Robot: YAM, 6 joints.
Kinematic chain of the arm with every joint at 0, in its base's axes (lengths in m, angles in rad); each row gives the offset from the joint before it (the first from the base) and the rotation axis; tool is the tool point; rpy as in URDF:
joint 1: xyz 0 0 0.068 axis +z
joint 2: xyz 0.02 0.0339 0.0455 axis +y
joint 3: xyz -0.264 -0.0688 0 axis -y
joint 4: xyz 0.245 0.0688 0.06 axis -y
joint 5: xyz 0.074 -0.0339 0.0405 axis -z
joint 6: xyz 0.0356 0 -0.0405 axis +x
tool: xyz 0 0 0 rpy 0 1.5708 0
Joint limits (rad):
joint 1: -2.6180..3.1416
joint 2: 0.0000..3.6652
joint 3: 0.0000..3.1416
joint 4: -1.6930..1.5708
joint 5: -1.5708..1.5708
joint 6: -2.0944..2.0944
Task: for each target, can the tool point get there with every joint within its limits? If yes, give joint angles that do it. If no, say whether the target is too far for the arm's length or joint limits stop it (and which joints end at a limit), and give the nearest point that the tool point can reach.
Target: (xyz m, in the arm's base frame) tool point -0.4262 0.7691 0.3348
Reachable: no: too far | nearest point -0.3035 0.5476 0.2696 | short by 0.261 m
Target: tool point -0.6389 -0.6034 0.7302
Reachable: no: too far | nearest point -0.3841 -0.3628 0.4785 | short by 0.431 m
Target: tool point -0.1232 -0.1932 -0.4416
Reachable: no: joint limits stop it (at a limit: joint 2) | nearest point -0.1247 -0.1956 -0.3800 | short by 0.062 m
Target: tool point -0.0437 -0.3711 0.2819
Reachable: yes | joints -1.6218 1.6297 1.0583 0.4397 0.7676 -1.5835
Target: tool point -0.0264 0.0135 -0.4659
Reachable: no: joint limits stop it (at a limit: joint 2) | nearest point -0.0797 0.0408 -0.3435 | short by 0.136 m
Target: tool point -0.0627 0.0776 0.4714
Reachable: yes | joints 1.8968 0.9130 1.5343 -1.1618 -1.3303 -1.5521
